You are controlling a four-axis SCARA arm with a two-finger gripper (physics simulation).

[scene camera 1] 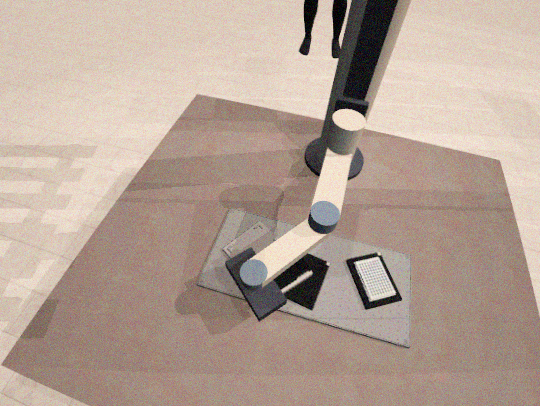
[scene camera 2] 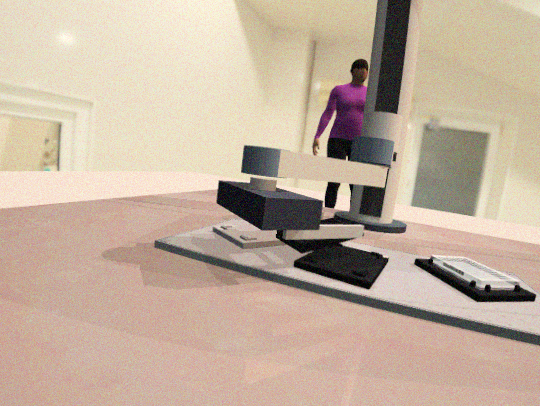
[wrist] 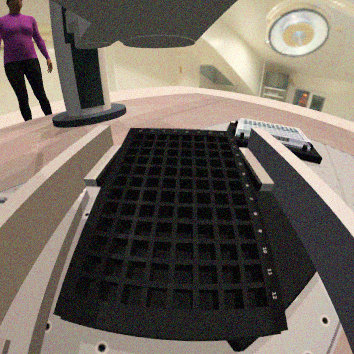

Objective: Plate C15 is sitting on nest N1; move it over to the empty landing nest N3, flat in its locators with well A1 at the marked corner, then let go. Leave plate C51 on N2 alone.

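Black gridded plate C15 [scene camera 2: 304, 244] [wrist: 170, 220] is held level between the fingers of my gripper [wrist: 179, 137] [scene camera 2: 342, 226], which is shut on its long sides. Column numbers run along its right edge in the wrist view. It hangs above the board, partly over the flat black landing nest N3 [scene camera 1: 311, 296] [scene camera 2: 345, 265] [wrist: 295, 265], and is turned relative to it. A pale mark sits at one corner of N3 in scene camera 1. The arm hides much of C15 there. Pale nest N1 [scene camera 1: 244, 241] [scene camera 2: 250, 237] bears no plate.
White plate C51 [scene camera 1: 375, 279] [scene camera 2: 475, 271] [wrist: 272, 132] sits on black nest N2 [scene camera 1: 395, 300] [scene camera 2: 492, 295], at the right of the grey board [scene camera 1: 350, 320] [scene camera 2: 405, 285]. The arm's column [scene camera 1: 370, 50] [scene camera 2: 392, 60] [wrist: 90, 75] stands behind the board. A person [scene camera 2: 350, 110] [wrist: 22, 45] stands beyond the column.
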